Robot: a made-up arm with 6 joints.
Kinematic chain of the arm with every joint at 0, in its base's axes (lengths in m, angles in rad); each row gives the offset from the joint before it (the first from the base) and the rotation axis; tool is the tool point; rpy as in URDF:
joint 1: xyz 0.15 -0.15 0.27 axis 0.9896 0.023 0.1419
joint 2: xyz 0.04 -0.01 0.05 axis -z
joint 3: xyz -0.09 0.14 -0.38 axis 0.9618 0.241 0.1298
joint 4: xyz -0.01 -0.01 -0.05 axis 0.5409 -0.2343 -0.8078
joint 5: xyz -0.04 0 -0.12 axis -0.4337 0.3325 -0.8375
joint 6: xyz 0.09 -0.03 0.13 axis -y
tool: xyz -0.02 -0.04 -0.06 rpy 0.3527 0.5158 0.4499
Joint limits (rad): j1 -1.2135..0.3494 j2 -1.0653..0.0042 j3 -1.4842..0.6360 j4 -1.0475..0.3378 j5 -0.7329..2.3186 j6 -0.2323..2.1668
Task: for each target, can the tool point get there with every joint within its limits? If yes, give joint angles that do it. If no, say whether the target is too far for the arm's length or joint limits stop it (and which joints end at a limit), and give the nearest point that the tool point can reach.
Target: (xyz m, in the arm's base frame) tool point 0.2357 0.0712 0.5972
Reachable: no: joint limits stop it (at a limit: joint 1, joint 2, joint 3) | nearest point 0.1267 0.0306 0.1263 | short by 0.485 m
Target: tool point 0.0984 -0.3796 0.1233
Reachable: yes | joints -1.0080 -0.2251 -1.2625 -0.1243 0.2054 0.1355
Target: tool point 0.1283 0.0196 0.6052
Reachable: no: joint limits stop it (at a limit: joint 1, joint 2, joint 3, joint 6) | nearest point 0.1032 0.0177 0.1302 | short by 0.476 m
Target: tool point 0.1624 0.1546 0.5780
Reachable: no: joint limits stop it (at a limit: joint 1, joint 2, joint 3, joint 6) | nearest point 0.1154 0.0432 0.1261 | short by 0.468 m
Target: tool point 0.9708 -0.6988 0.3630
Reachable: no: too far | nearest point 0.2204 -0.4546 0.0804 | short by 0.838 m
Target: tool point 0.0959 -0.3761 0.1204
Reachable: yes | joints -0.8420 -0.7110 -0.4861 -0.3203 1.9749 1.5956
